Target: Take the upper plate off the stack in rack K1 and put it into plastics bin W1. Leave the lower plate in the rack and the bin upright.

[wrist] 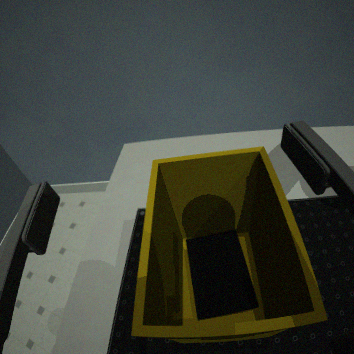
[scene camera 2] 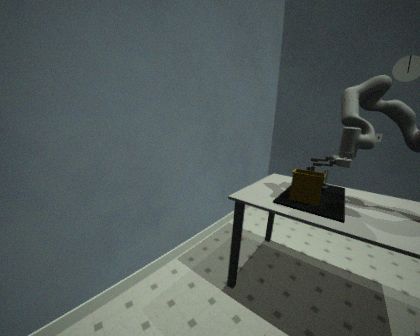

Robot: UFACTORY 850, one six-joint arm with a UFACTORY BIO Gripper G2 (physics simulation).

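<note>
The yellow plastics bin W1 (scene camera 2: 307, 187) (wrist: 210, 328) stands upright. My gripper (scene camera 2: 313, 162) (wrist: 174, 188) is open above the bin, with its two fingers wide apart and no plate between them. A black plate (wrist: 220, 275) shows as a dark rectangle low inside the bin in the wrist view, within its walls; whether it rests on the bottom I cannot tell. In the scene view the bin's wall hides it. Rack K1 and the lower plate cannot be clearly made out in either view.
The bin stands on a black mat (scene camera 2: 332, 206) (wrist: 325, 235) on a white table (scene camera 2: 250, 192) (wrist: 131, 175). A small grey structure (scene camera 2: 327, 177) shows just behind the bin. The arm (scene camera 2: 350, 105) reaches in from the right. Tiled floor (wrist: 60, 265) lies beyond the table edge.
</note>
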